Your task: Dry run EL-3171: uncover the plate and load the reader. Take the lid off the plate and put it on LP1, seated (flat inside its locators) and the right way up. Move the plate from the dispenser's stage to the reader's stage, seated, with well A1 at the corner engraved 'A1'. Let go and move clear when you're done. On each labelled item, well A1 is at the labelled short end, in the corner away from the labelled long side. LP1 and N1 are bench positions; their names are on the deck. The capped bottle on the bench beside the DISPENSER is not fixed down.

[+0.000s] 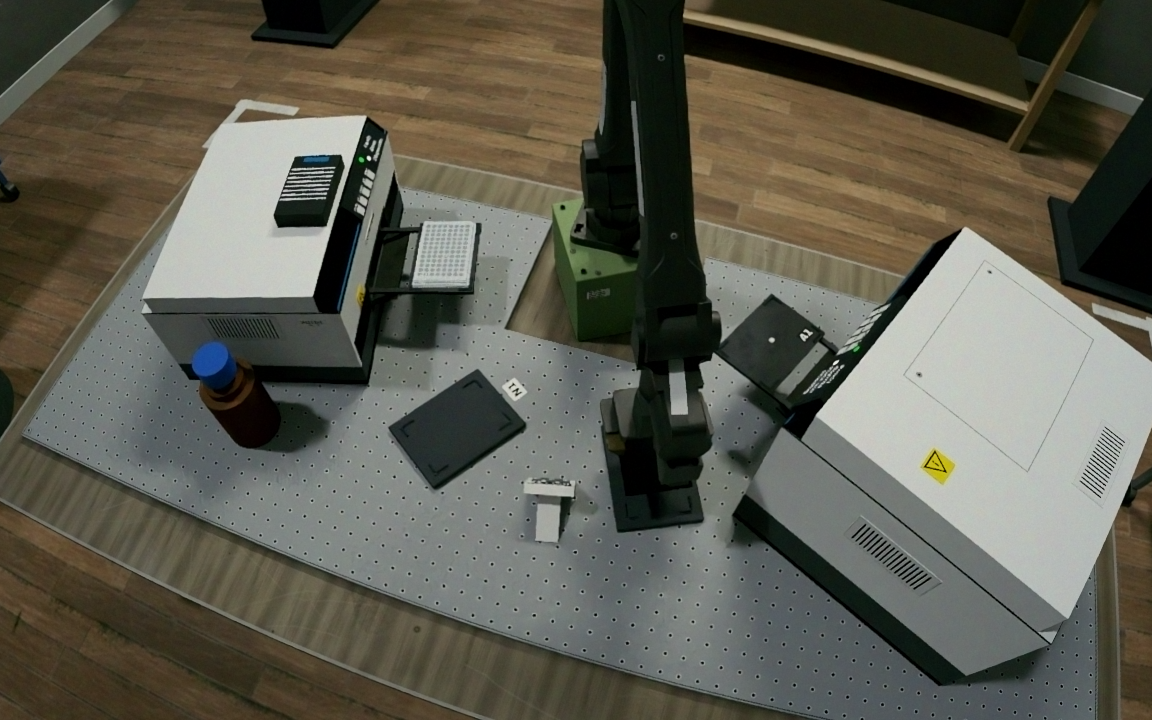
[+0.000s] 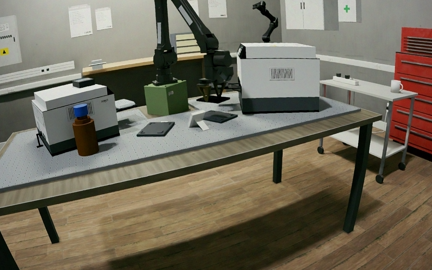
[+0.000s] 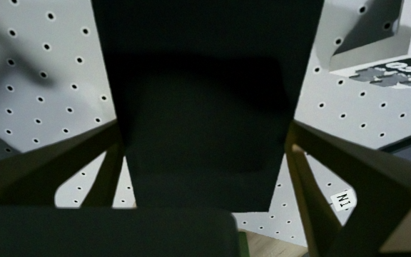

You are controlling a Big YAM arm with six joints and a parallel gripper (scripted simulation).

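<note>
Now: hand 10 mm to the right of the LP1 pad and 90 mm above it. The rest, counted from my hand: well plate 220 mm behind, 380 mm to the right, 10 mm below; dark lid 10 mm below; N1 nest 10 mm ahead, 280 mm to the right, 90 mm below.
</note>
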